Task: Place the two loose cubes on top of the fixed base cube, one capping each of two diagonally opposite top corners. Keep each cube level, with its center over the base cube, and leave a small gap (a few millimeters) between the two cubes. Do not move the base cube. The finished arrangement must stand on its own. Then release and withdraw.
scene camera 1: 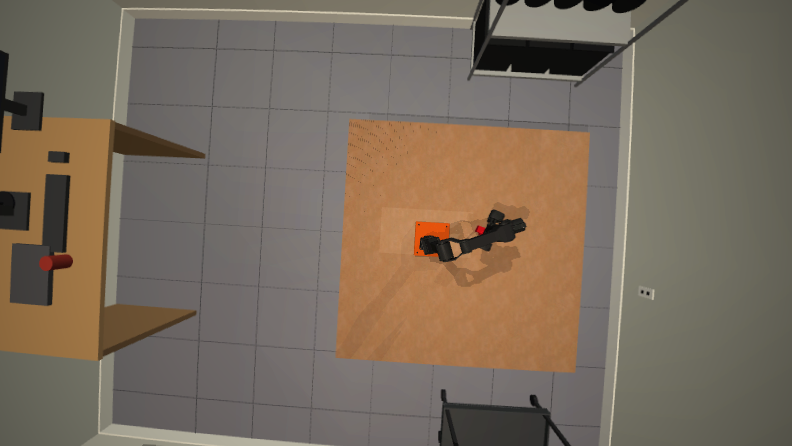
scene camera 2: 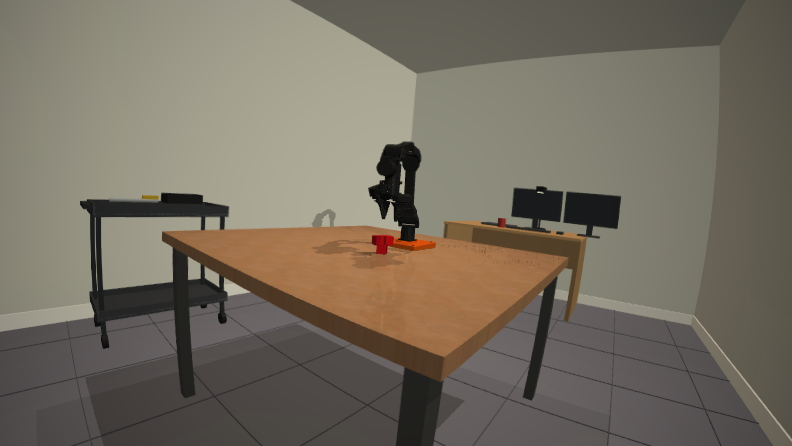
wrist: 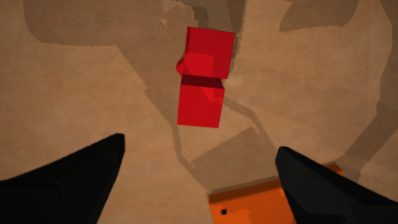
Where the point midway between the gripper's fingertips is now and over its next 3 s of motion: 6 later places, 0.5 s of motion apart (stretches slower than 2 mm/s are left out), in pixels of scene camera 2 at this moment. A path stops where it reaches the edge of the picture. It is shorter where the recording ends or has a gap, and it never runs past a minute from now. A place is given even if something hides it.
The gripper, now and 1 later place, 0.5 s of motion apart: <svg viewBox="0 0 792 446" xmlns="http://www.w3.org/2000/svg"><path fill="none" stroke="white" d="M389 220L416 223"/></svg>
